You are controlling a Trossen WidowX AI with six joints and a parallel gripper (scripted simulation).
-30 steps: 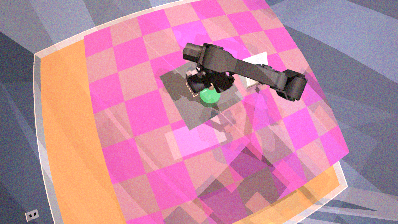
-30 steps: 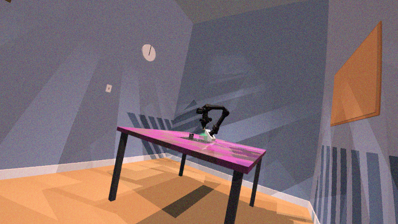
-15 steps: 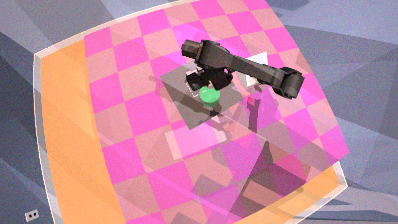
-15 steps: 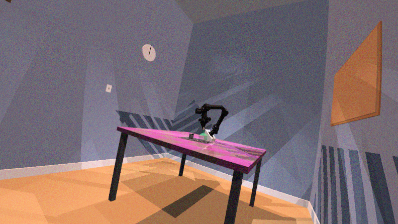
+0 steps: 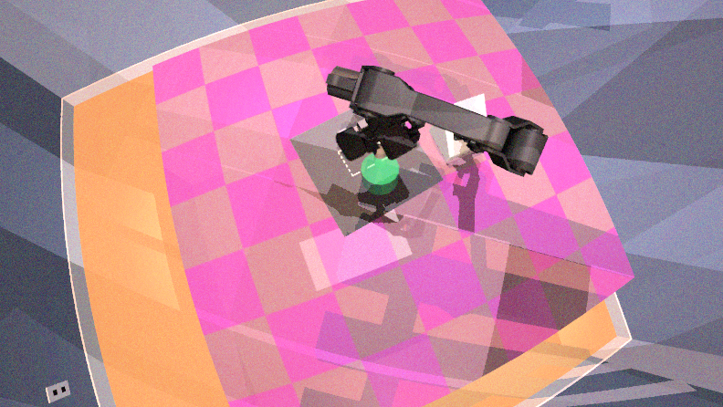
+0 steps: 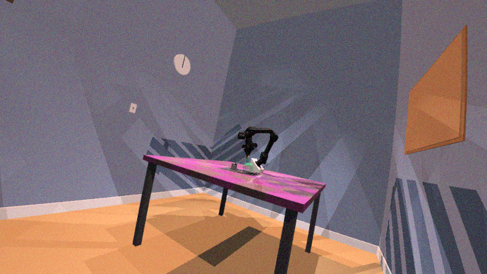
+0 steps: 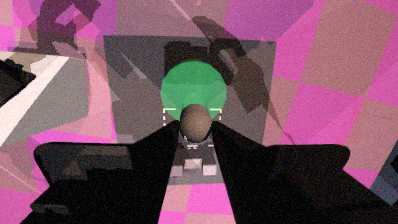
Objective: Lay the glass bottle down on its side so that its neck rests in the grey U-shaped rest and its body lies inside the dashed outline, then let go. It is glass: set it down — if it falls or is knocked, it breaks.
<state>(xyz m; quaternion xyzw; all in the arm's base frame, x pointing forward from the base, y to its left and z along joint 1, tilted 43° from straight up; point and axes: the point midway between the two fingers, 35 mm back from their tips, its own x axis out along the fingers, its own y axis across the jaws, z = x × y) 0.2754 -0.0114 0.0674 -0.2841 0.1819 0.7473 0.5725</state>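
Now: gripper tip 50 mm above the glass bottle and 10 mm to the right of it. From my gripper tip the other things lie so: dark grey mat 140 mm below, 40 mm to the right, 10 mm ahead.
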